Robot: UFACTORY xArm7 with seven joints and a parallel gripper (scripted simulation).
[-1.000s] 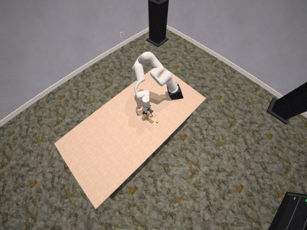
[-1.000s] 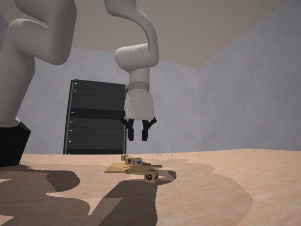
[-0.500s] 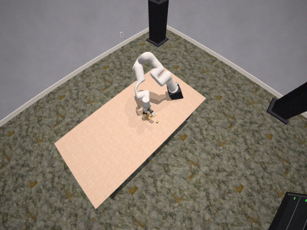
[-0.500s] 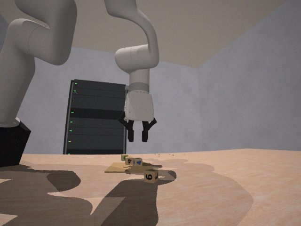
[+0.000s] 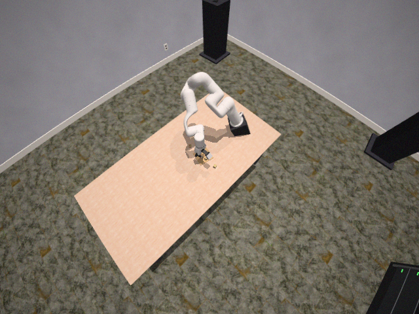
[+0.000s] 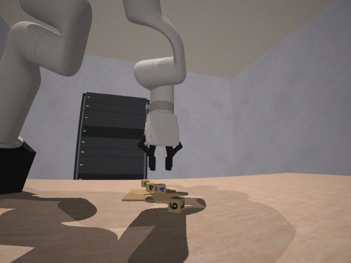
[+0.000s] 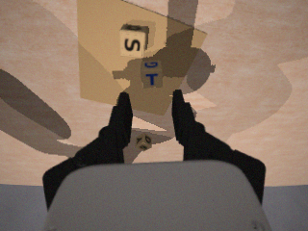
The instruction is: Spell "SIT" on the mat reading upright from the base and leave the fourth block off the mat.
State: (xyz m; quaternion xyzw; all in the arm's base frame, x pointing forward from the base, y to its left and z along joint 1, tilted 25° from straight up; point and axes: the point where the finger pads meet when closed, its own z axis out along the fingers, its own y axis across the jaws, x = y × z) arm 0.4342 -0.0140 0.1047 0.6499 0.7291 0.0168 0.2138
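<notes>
Right now my hand is 9 cm above the tan mat and 2 cm past it. From my hand the other things lie so: wooden block 15 cm to the left, 8 cm below, 1 cm behind.
</notes>
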